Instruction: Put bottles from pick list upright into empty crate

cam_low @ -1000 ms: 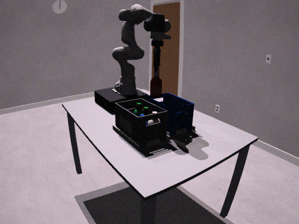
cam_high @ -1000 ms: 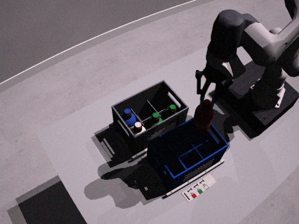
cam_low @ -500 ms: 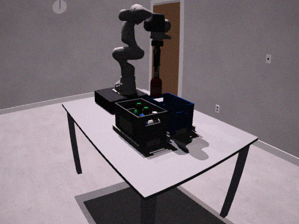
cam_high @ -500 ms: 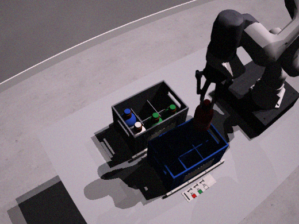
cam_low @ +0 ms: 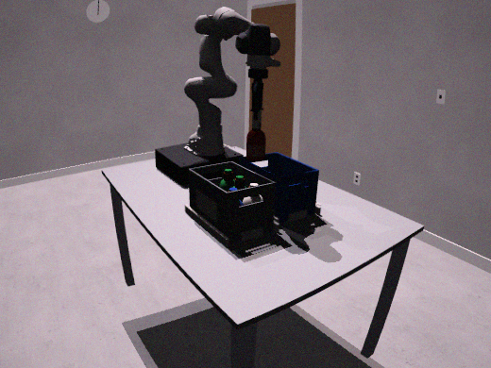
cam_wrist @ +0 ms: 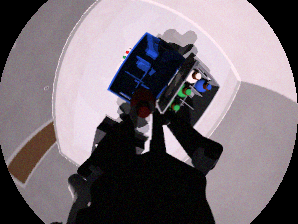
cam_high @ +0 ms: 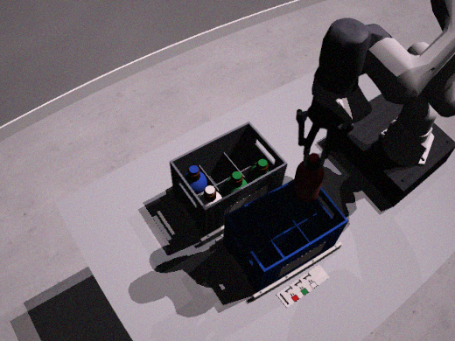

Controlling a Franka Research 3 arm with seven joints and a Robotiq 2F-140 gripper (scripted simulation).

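Right now the red-label bottle is 80 mm below my hand. Round my hand: black crate: 70 mm ahead, 210 mm to the right, 250 mm below; white-labelled bottle: 170 mm ahead, 190 mm to the right, 250 mm below; blue crate: 90 mm ahead, 20 mm to the left, 250 mm below.
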